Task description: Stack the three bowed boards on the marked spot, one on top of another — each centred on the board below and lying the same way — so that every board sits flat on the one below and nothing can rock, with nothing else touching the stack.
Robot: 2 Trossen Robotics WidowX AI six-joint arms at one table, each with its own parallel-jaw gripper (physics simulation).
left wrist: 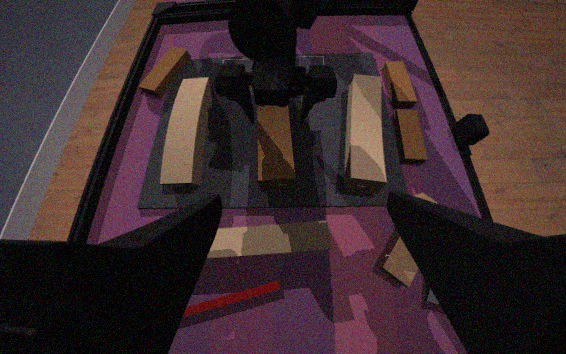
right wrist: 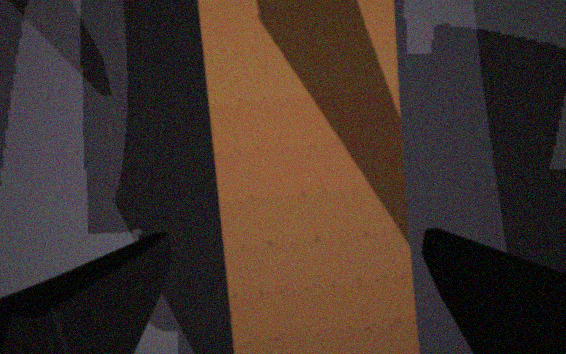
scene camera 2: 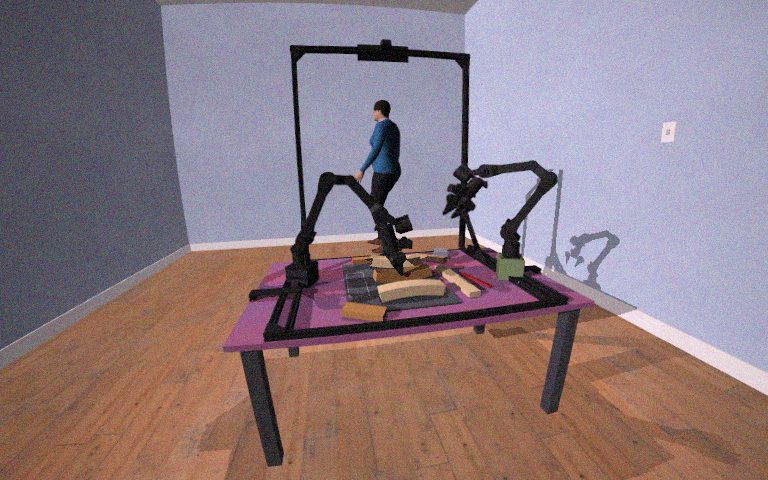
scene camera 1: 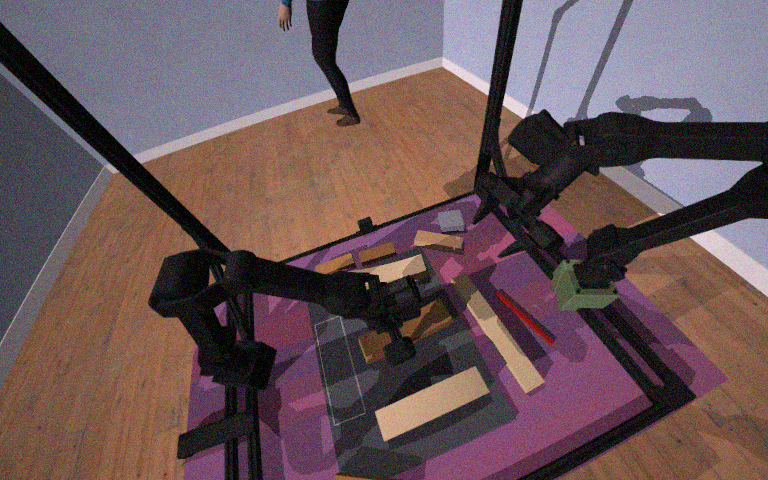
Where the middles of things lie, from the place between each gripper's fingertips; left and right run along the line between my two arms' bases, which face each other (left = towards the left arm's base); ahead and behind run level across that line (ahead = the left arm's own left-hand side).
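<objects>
From my right hand, the long pale plank (scene camera 1: 527, 376) is 23 cm to the left, 4 cm ahead and 2 cm below, and going by their middles it's the nearest to that hand of the things named here. There's also the red stick (left wrist: 272, 286), which is 32 cm to the left of my right hand, 3 cm ahead of it and 3 cm below it.
My left hand, now, is 11 cm to the right of the red stick, 9 cm short of it and 25 cm above it. As for the long pale plank, that's 10 cm ahead of my left hand, 2 cm to the left of it and 25 cm below it.
</objects>
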